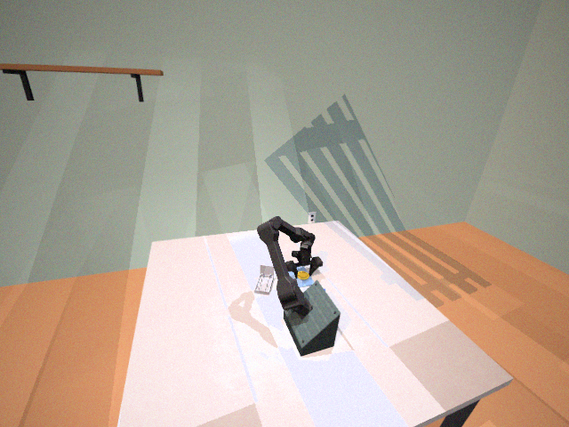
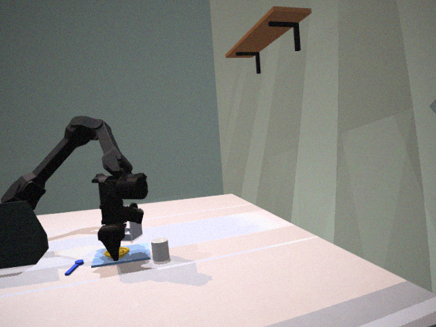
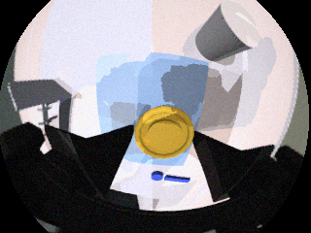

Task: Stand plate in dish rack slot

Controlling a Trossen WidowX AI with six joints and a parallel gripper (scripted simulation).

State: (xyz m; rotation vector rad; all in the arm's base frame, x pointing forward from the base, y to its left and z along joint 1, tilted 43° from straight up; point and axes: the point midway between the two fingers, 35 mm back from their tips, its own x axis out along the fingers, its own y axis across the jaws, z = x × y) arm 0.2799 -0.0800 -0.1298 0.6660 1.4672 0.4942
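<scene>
Now: gripper tip 21 cm to the right of the grey dish rack, 2 cm below it and 2 cm short of it. Round my gripper tip: blue spoon (11 cm behind, 1 cm to the right); yellow plate (1 cm above); grey cup (11 cm ahead, 6 cm to the right, 2 cm above).
</scene>
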